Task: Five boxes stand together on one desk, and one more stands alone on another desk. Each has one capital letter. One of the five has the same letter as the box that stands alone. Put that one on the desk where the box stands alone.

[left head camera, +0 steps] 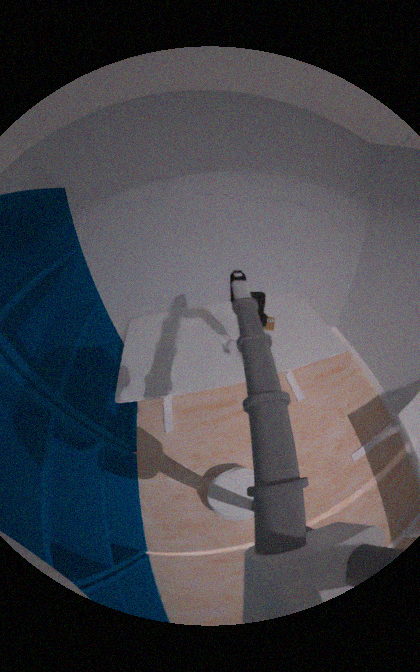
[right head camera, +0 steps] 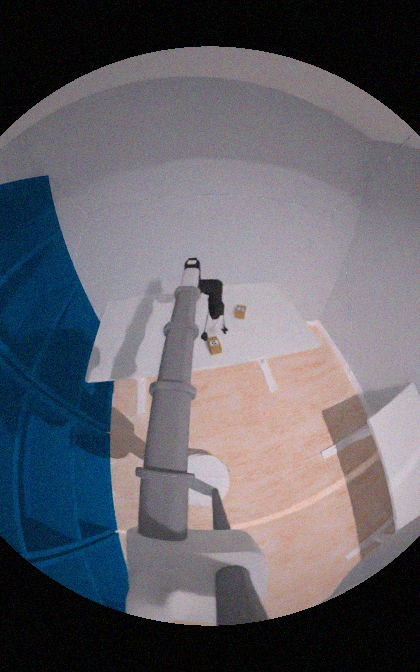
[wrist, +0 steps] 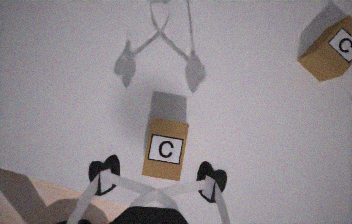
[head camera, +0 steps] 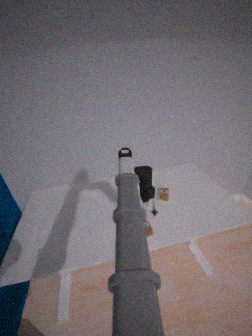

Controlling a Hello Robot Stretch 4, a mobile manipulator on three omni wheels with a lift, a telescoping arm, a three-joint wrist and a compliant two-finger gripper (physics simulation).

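Pixels of known places: gripper, between the fingertips: (right head camera: 214,335) (wrist: 159,170); robot's base, origin of its link: (left head camera: 236,492) (right head camera: 201,478).
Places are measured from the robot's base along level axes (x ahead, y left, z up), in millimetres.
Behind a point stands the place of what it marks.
Note:
A tan box with a capital C on a white label (wrist: 165,150) @(y -86, x 743, z 743 mm) (right head camera: 214,346) @(y -90, x 714, z 742 mm) (head camera: 149,229) @(y -108, x 713, z 742 mm) stands near the front edge of a white desk (wrist: 260,125) @(y -223, x 860, z 692 mm) (right head camera: 280,325) @(y -547, x 933, z 692 mm) (head camera: 200,210) @(y -481, x 872, z 692 mm). The arm partly hides it in the head camera. A second tan box, also lettered C (wrist: 327,57) @(y -253, x 1005, z 742 mm) (right head camera: 240,312) @(y -266, x 1000, z 742 mm) (head camera: 163,194) @(y -256, x 1006, z 742 mm) (left head camera: 270,323) @(y -267, x 1004, z 742 mm), stands farther back and to the right on the same desk, cut off at the wrist view's edge. My gripper (wrist: 159,170) @(y -87, x 725, z 817 mm) (right head camera: 214,333) @(y -87, x 725, z 817 mm) is open above the nearer box, with its fingers apart and clear of it. The group of boxes on another desk does not show.
A large blue object (left head camera: 65,375) (right head camera: 50,400) rises at the left, close to the desk's left end. A white round object (right head camera: 210,477) @(y -72, x 21, z 187 mm) is below the arm. Another white surface (right head camera: 400,460) @(y -1219, x -164, z 692 mm) is at the right edge.

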